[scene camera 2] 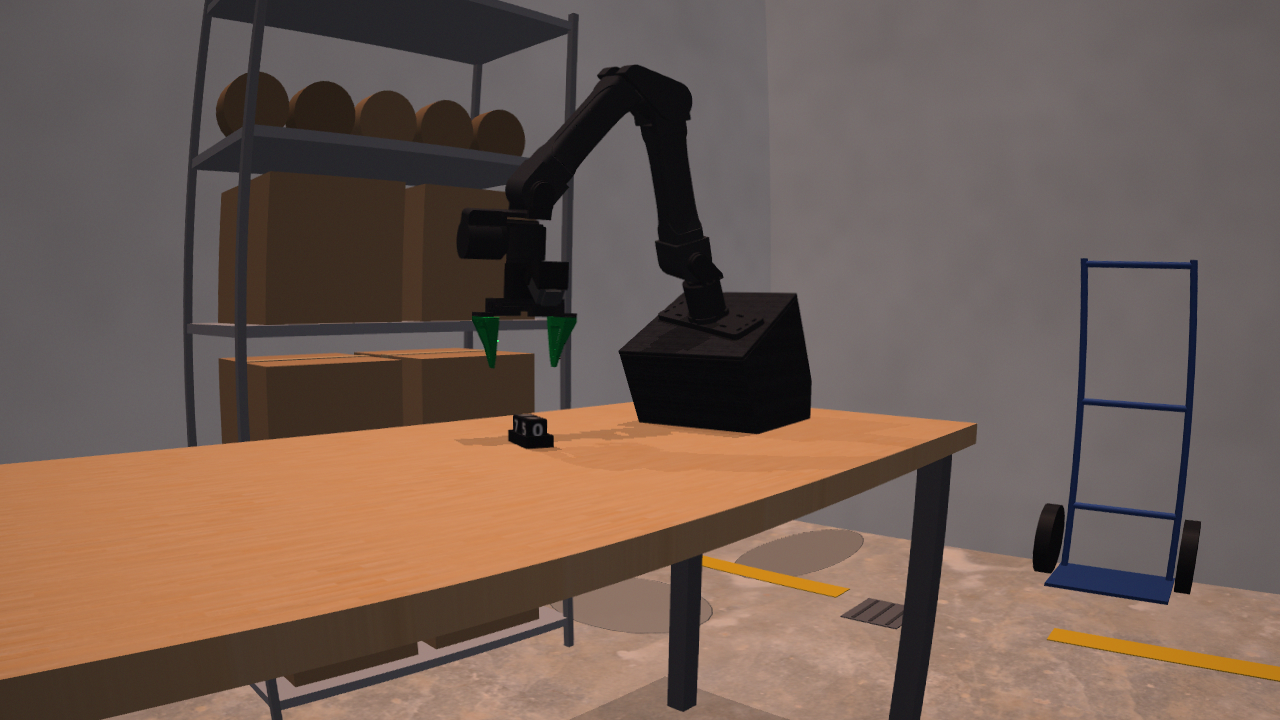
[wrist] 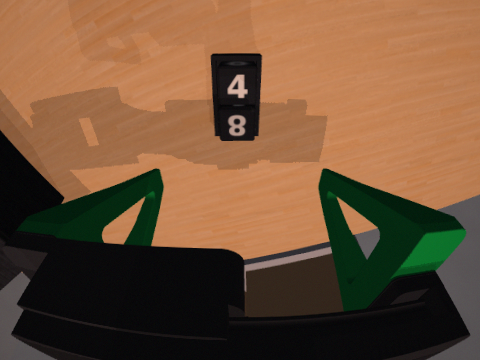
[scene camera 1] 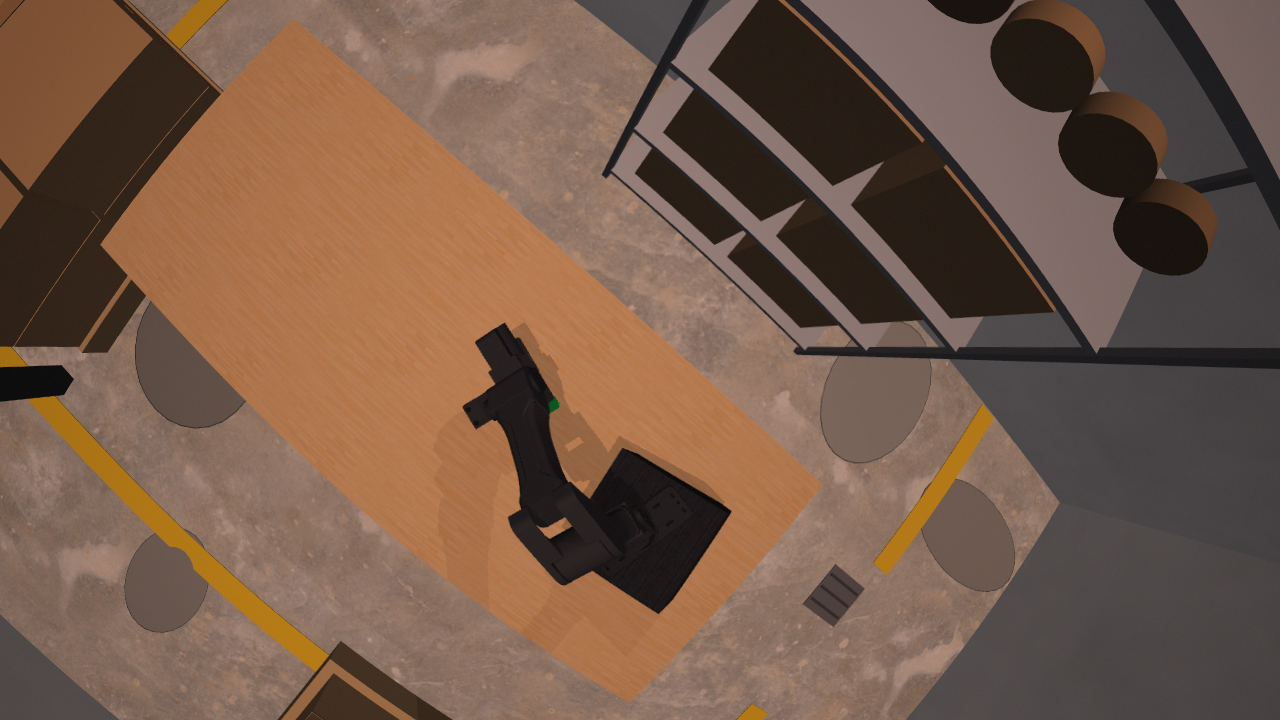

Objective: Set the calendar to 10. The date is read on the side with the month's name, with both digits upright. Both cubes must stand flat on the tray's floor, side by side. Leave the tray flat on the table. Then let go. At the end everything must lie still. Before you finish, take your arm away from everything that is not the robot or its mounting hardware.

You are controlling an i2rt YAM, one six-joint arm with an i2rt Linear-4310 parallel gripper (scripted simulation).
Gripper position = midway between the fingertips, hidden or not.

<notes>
In view: the gripper (scene camera 2: pixel 523 367) and a black calendar tray (wrist: pixel 216 59).
The gripper is seen too in the wrist view (wrist: pixel 240 177).
</notes>
